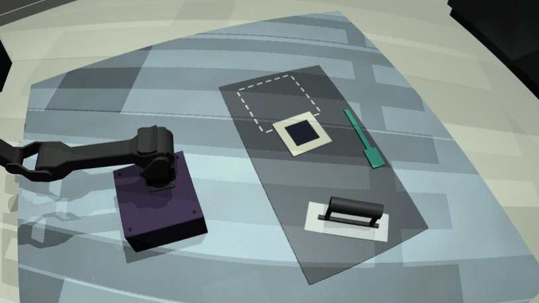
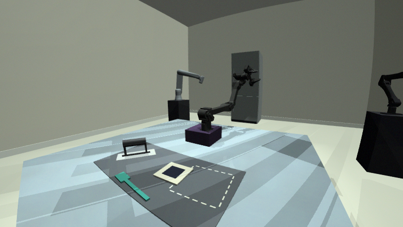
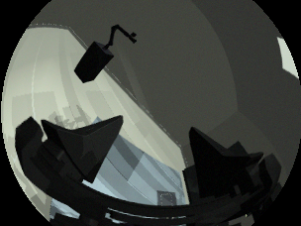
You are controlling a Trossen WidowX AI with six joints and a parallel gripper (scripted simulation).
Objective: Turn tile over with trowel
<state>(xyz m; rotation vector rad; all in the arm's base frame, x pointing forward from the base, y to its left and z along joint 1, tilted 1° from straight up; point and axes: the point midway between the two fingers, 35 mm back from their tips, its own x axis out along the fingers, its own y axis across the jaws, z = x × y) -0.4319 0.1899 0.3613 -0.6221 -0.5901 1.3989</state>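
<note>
Right now the trowel is 84 cm ahead of my gripper tip, 42 cm to the right of it and 41 cm below it. Also, from my gripper tip: teal tool (96 cm ahead, 44 cm below, 20 cm to the right); tile (80 cm ahead, 44 cm below, 13 cm to the right).
</note>
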